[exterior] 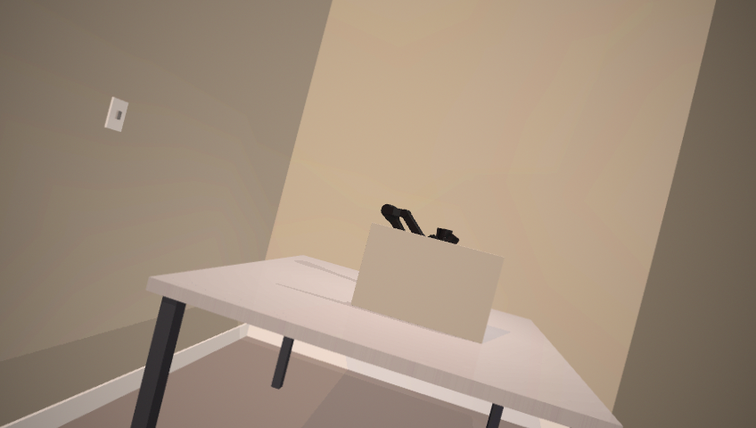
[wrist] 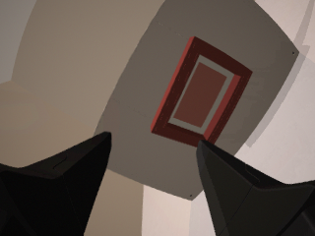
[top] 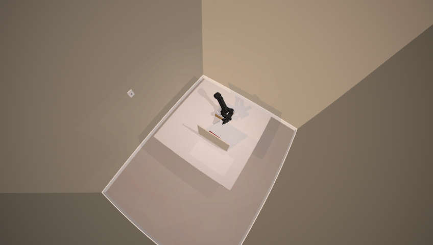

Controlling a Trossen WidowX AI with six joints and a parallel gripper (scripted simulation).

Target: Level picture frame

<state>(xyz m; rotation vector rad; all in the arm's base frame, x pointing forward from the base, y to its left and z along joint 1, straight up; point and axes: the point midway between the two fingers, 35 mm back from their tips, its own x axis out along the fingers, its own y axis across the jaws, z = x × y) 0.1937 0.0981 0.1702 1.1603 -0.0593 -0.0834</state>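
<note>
The picture frame lies 190 mm ahead of my gripper tip, 90 mm below it and 40 mm to the right of it. The rest, counted from my gripper tip: wall panel: 200 mm ahead, 100 mm below, 40 mm to the right.
</note>
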